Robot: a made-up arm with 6 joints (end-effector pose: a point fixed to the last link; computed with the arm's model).
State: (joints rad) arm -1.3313 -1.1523 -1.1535 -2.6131 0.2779 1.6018
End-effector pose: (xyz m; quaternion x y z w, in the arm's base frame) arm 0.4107 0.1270 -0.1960 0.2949 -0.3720 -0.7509 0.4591
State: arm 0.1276 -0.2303 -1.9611 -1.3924 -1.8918 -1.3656
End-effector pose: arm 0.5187 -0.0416 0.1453 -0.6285 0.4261 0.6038 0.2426
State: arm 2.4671 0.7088 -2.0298 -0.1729 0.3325 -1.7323
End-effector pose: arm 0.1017 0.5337 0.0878 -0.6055 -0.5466 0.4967 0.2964
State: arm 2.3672 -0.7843 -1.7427 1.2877 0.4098 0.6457
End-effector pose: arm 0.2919 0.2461 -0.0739 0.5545 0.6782 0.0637 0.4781
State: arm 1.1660 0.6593 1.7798 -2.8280 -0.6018 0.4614
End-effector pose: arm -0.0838 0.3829 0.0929 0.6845 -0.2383 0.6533 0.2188
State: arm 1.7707 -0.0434 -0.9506 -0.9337 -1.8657 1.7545
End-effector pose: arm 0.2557 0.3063 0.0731 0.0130 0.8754 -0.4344 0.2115
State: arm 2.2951 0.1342 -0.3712 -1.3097 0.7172 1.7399
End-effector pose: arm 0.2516 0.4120 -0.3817 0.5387 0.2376 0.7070 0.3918
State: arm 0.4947 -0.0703 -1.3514 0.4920 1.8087 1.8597
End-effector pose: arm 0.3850 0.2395 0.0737 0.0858 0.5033 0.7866 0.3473
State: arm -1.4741 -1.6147 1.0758 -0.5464 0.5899 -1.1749
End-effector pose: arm 0.4861 0.1538 0.4045 -0.8651 0.1000 -0.4915 0.0062
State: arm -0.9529 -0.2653 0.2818 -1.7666 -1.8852 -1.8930
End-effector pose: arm 0.2734 0.1889 0.4713 -0.5884 -0.6202 0.5185 0.0202
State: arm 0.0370 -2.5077 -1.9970 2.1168 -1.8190 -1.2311
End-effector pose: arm 0.0592 -0.1776 -0.2363 0.0310 0.7884 -0.0101 0.6143
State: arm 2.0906 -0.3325 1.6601 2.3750 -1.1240 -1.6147
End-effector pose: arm -0.0684 0.4435 -0.1586 0.7229 0.2757 0.6252 0.1029
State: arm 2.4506 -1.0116 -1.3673 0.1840 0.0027 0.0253
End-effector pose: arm 0.3755 0.2596 0.0651 0.7543 0.3804 0.5280 0.0871
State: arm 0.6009 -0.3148 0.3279 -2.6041 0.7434 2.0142
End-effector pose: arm 0.5083 0.5023 0.0248 0.8303 -0.3223 -0.0822 0.4472
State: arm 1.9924 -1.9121 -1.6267 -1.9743 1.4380 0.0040
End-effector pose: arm 0.3850 0.1306 0.2643 0.1216 -0.2627 0.8844 0.3660
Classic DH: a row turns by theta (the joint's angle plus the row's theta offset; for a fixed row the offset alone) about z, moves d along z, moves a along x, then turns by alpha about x. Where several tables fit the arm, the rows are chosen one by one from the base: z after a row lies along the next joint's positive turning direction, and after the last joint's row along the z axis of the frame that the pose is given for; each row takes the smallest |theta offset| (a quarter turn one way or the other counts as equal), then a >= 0, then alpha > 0; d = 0 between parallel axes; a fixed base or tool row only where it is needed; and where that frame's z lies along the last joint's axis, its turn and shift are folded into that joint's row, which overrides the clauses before.
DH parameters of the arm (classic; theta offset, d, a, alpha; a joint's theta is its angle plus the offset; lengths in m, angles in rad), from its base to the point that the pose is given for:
base (fixed): 1.5542 0.0762 0.1034 -1.4538
joint 1: -1.5689 -0.1697 0.0165 1.5873
joint 2: -1.4901 -0.0752 0.0207 -1.4095
joint 3: 0 0.266 0.121 1.4095
joint 4: -1.0939 -0.1734 -0.0237 0.7282
joint 5: 0.3643 -0.0113 -0.0054 1.485
joint 6: -1.109 -0.2458 -0.0319 2.3124
tool (fixed): -0.711 -0.2443 0 0

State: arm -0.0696 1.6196 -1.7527 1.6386 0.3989 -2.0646
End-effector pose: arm -0.1656 0.0642 0.3825 -0.7593 -0.5579 -0.2275 0.2459
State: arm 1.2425 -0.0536 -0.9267 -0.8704 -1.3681 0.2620
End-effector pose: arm 0.2425 0.3461 -0.0008 0.2598 0.4941 -0.5235 0.6437
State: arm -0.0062 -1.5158 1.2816 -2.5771 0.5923 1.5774
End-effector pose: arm 0.4881 0.4681 0.0702 0.7061 -0.0427 -0.7025 0.0779
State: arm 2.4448 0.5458 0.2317 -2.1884 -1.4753 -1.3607
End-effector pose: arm -0.0553 -0.0463 -0.3024 -0.2351 -0.1768 -0.5826 0.7577
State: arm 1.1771 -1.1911 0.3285 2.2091 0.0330 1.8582
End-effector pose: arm 0.2451 0.1388 -0.0916 -0.4112 -0.1481 -0.5906 0.6783
